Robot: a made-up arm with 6 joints. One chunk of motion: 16 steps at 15 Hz.
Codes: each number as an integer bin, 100 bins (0 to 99) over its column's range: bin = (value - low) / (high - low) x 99, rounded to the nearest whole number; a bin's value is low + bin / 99 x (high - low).
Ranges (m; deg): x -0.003..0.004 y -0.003..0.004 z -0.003..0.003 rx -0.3..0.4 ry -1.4..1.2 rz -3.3..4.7
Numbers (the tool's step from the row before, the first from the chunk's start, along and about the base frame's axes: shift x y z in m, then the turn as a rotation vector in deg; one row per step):
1: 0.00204 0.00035 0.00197 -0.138 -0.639 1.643
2: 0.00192 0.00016 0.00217 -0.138 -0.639 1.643
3: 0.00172 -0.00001 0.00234 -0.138 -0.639 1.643
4: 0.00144 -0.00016 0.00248 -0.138 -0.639 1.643
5: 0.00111 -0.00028 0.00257 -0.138 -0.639 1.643
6: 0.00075 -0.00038 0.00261 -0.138 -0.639 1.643
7: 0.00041 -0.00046 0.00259 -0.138 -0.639 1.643
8: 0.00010 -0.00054 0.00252 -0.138 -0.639 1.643
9: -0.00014 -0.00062 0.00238 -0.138 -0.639 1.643
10: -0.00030 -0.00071 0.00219 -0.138 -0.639 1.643
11: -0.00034 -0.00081 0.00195 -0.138 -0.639 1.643
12: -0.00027 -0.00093 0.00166 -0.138 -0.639 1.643
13: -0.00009 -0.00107 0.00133 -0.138 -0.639 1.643
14: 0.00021 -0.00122 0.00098 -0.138 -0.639 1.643
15: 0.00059 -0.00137 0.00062 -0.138 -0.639 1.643
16: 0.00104 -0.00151 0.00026 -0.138 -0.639 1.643
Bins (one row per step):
1: 71 47 82 23 29 61
2: 70 45 85 23 29 61
3: 67 42 88 23 29 61
4: 63 40 90 23 29 61
5: 58 38 92 23 29 61
6: 53 37 93 23 29 61
7: 48 36 92 23 29 61
8: 44 35 91 23 29 61
9: 40 34 89 23 29 61
10: 38 32 86 23 29 61
11: 38 31 82 23 29 61
12: 39 29 77 23 29 61
13: 41 27 71 23 29 61
14: 45 25 66 23 29 61
15: 51 23 60 23 29 61
16: 57 21 54 23 29 61

